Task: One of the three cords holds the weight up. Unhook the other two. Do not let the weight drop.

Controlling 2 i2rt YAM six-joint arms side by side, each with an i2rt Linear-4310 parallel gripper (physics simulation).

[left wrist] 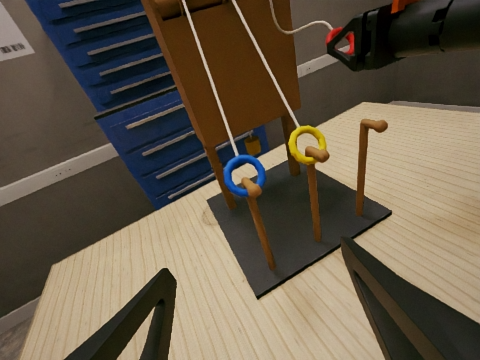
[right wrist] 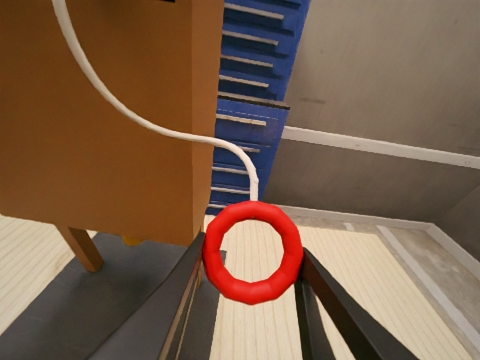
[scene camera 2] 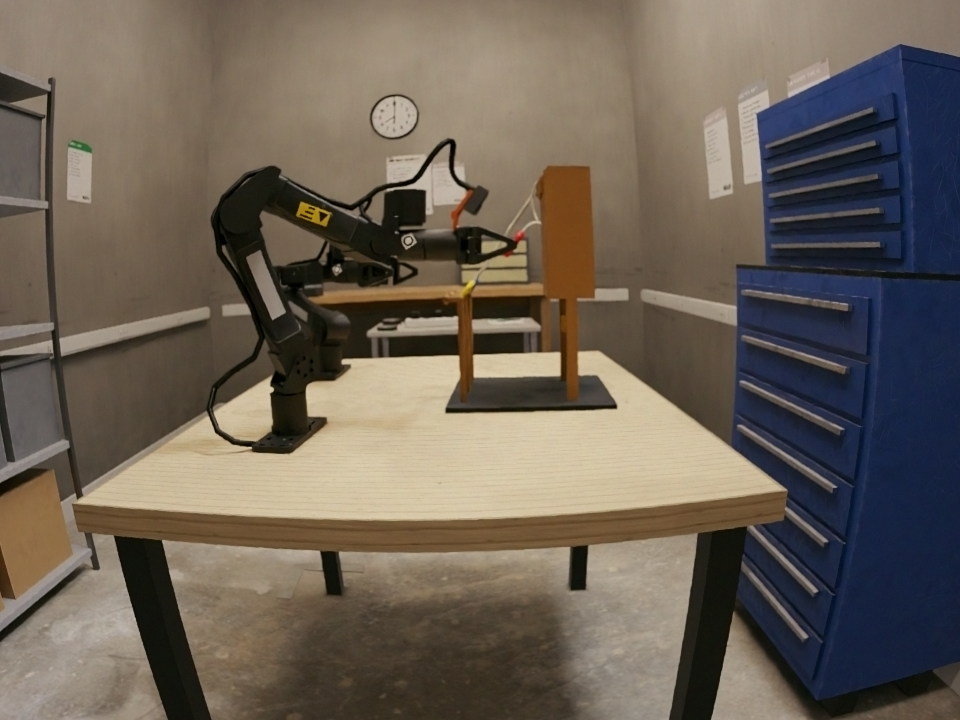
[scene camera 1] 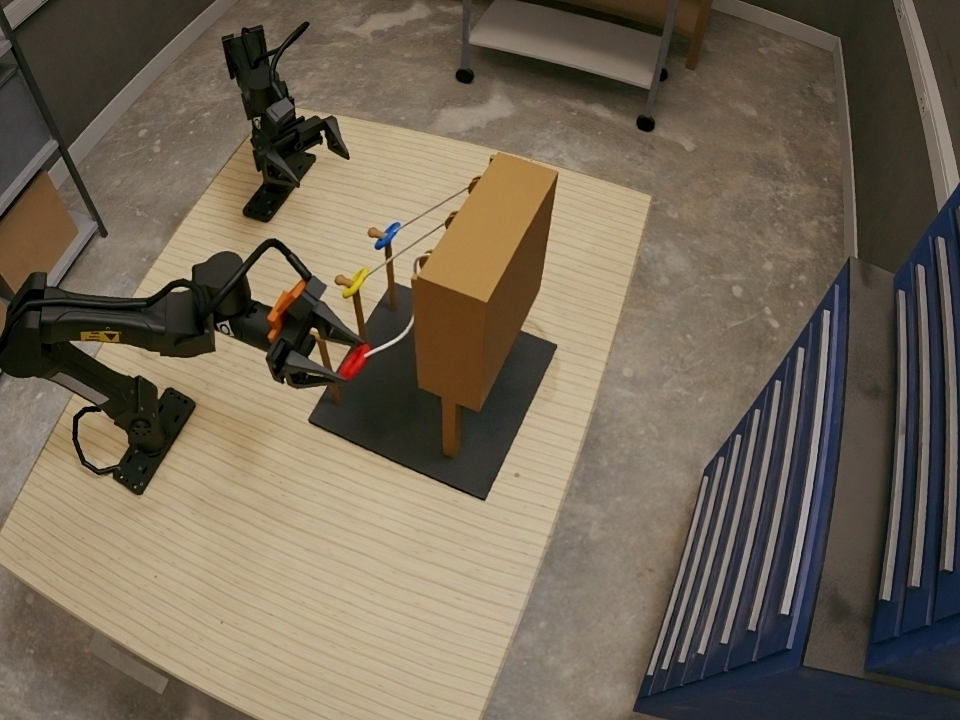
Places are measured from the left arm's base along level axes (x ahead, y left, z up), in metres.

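Pixels of known places: left gripper, fingertip midpoint: (left wrist: 250,260) (scene camera 2: 406,272) (scene camera 1: 324,170); right gripper, fingertip midpoint: (left wrist: 339,44) (right wrist: 251,246) (scene camera 2: 516,244) (scene camera 1: 357,364); left arm's base, link origin: (scene camera 2: 331,374) (scene camera 1: 280,185); right arm's base, link origin: (scene camera 2: 292,436) (scene camera 1: 154,441).
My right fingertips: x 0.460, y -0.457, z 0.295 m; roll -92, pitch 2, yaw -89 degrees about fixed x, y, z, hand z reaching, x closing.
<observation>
Ahead of a thing's pixels: the offset from my right fingertips to its middle. "*": to the spot under its first point.
My right gripper (scene camera 1: 355,360) (scene camera 2: 514,245) (right wrist: 251,246) is shut on the red ring @(dy +0.000, dx -0.004, dz +0.001 m) (left wrist: 351,45) (right wrist: 212,250), level with the brown box's front. The red ring's white cord @(* dy +0.031, dx +0.045, dz +0.040 m) (scene camera 1: 399,338) (right wrist: 170,132) hangs slack. The red ring is off its peg @(* dy +0.066, dx -0.106, dz -0.176 m) (left wrist: 362,170). The blue ring (scene camera 1: 395,230) (left wrist: 261,175) and the yellow ring @(dy +0.162, dx -0.096, dz -0.088 m) (scene camera 2: 468,288) (left wrist: 293,145) hang on their pegs, with straight cords. The brass-coloured weight @(dy +0.154, dx +0.107, dz -0.154 m) (left wrist: 253,145) (right wrist: 132,241) hangs below the box. My left gripper (scene camera 1: 321,170) (scene camera 2: 403,272) (left wrist: 250,260) is open and empty, away from the rings.
The tall brown box (scene camera 1: 453,248) (scene camera 2: 568,232) stands on legs on a dark base plate (scene camera 1: 473,472) (scene camera 2: 527,395), close in front of the right gripper. The yellow ring's peg post @(dy +0.162, dx -0.098, dz -0.190 m) (left wrist: 314,205) and the blue ring's peg post @(dy +0.262, dx -0.094, dz -0.190 m) (left wrist: 261,232) stand at the plate's near edge in the left wrist view.
</observation>
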